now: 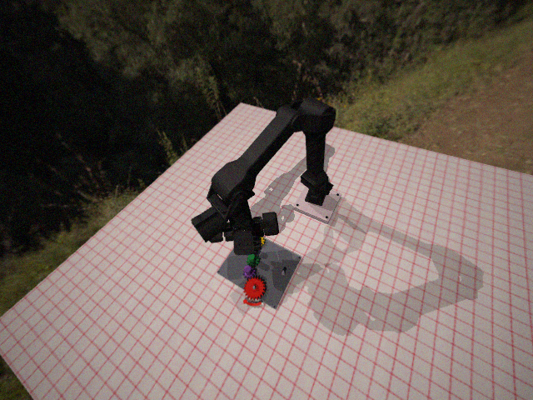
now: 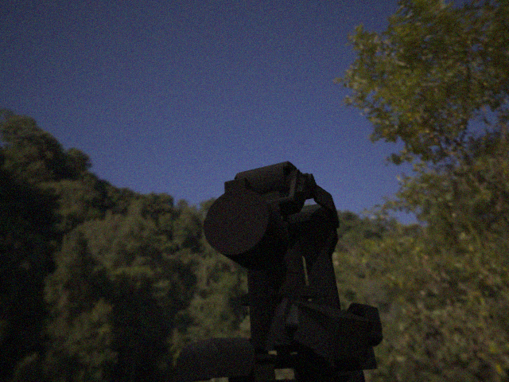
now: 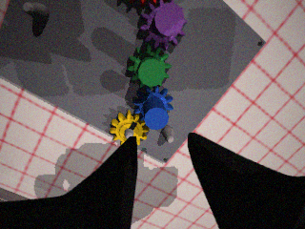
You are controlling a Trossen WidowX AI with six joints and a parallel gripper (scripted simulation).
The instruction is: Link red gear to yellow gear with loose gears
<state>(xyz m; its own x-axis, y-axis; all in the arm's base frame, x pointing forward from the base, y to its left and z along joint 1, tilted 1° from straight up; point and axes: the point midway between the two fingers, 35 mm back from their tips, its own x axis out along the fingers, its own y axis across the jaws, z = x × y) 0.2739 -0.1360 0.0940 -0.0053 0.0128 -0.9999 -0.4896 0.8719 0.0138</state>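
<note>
Right now the blue gear is 6 cm below my gripper tip. Also, from my gripper tip: green gear (6 cm below, 3 cm ahead, 2 cm to the left); yellow gear (7 cm below, 4 cm behind, 1 cm to the left); purple gear (7 cm ahead, 6 cm below, 3 cm to the left).
</note>
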